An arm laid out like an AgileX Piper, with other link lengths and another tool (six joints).
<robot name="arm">
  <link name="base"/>
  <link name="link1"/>
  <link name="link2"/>
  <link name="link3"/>
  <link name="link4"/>
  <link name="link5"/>
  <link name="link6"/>
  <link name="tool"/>
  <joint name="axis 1" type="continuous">
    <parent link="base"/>
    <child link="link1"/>
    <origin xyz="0 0 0.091" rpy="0 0 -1.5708"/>
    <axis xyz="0 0 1"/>
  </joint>
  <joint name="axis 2" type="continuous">
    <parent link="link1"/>
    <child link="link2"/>
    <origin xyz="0 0 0" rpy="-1.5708 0 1.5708"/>
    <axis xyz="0 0 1"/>
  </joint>
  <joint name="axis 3" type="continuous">
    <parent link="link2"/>
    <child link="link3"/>
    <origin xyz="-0.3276 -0.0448 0" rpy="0 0 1.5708"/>
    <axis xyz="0 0 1"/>
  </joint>
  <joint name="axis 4" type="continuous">
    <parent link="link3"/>
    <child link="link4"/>
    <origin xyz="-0.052 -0.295 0" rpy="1.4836 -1.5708 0"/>
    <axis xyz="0 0 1"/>
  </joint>
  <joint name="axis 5" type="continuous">
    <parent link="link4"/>
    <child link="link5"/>
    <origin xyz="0 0 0" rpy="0 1.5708 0"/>
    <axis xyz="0 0 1"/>
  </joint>
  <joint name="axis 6" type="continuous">
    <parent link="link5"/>
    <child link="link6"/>
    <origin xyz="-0.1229 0 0" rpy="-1.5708 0 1.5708"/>
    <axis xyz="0 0 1"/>
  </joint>
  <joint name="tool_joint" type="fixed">
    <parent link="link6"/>
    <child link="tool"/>
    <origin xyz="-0.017 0.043 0.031" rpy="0.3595 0 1.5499"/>
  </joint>
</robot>
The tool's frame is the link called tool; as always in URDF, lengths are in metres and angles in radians. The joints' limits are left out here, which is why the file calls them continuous.
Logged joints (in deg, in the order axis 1, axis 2, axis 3, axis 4, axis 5, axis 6), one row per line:
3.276 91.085 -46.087 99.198 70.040 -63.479
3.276 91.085 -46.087 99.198 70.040 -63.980
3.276 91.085 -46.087 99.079 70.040 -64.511
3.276 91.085 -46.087 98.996 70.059 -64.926
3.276 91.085 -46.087 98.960 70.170 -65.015
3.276 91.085 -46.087 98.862 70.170 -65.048
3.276 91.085 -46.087 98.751 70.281 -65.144
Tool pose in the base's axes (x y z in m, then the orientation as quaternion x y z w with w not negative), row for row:
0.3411 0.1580 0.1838 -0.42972 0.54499 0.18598 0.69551
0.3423 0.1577 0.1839 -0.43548 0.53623 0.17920 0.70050
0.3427 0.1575 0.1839 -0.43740 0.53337 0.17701 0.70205
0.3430 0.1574 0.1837 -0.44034 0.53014 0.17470 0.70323
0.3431 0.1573 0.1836 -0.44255 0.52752 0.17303 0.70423
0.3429 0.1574 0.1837 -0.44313 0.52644 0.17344 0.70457
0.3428 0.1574 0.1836 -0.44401 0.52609 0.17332 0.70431
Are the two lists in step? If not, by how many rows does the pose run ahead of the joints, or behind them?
The pose runs 1 row behind the joints: the pose in row i belongs to the joints in row i - 1.
